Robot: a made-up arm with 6 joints.
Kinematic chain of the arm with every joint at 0, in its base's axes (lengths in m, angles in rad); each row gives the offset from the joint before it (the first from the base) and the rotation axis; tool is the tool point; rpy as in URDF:
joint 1: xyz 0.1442 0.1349 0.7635 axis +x
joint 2: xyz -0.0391 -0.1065 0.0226 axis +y
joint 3: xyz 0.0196 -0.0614 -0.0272 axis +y
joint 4: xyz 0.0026 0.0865 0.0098 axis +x
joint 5: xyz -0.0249 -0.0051 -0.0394 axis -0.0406 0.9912 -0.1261
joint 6: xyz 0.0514 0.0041 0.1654 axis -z
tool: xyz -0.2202 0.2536 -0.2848 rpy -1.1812 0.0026 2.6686
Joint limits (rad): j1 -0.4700..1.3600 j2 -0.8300..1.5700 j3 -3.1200..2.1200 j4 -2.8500..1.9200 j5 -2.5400..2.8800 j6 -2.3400..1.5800
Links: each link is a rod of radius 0.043 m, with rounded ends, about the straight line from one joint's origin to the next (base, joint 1, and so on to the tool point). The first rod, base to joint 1, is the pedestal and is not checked.
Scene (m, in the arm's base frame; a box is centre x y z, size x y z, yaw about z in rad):
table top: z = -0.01
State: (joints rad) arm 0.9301 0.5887 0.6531 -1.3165 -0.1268 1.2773
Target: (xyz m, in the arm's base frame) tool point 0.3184 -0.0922 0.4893
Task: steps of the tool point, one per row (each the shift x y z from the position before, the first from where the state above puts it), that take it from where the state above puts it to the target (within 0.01 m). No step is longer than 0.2 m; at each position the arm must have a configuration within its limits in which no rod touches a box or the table.
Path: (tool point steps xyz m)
1: 0.1025 -0.0690 -0.0812
2: 0.1117 -0.1117 -0.0324
3: 0.1112 -0.1223 0.0343
4: 0.1012 -0.0956 0.0986

